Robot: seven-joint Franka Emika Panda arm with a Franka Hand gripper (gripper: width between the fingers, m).
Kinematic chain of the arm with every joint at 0, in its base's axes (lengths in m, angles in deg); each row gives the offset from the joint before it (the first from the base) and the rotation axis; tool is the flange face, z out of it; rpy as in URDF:
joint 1: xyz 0 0 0.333 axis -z
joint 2: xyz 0 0 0 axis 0.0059 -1 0
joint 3: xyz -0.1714 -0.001 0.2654 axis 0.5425 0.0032 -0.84
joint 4: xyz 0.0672 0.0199 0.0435 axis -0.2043 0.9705 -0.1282
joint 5: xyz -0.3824 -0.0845 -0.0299 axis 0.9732 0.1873 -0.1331
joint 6: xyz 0 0 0 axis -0.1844 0.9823 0.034
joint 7: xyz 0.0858 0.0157 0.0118 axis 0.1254 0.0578 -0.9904
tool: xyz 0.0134 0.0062 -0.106 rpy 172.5 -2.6 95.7
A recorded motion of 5 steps. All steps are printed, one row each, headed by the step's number.
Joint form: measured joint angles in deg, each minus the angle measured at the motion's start. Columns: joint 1, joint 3, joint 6, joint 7, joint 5, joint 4, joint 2.
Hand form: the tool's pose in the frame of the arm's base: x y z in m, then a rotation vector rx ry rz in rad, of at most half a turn. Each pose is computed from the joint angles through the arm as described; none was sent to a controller.
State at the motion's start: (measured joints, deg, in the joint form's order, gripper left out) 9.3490 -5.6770 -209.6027 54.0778 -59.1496 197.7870 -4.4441
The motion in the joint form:
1: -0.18 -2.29 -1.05 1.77 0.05 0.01 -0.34
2: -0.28 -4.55 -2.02 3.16 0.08 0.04 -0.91
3: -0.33 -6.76 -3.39 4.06 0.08 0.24 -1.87
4: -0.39 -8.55 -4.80 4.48 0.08 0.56 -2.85
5: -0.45 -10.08 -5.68 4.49 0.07 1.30 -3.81
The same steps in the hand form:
1: 0.4070 0.1035 0.4431 -2.6386 -0.2137 -0.4900
2: 0.4054 0.1188 0.4373 -2.6524 -0.2246 -0.4743
3: 0.4040 0.1323 0.4282 -2.6679 -0.2386 -0.4587
4: 0.4025 0.1424 0.4187 -2.6818 -0.2541 -0.4469
5: 0.3989 0.1500 0.4056 -2.6956 -0.2737 -0.4188

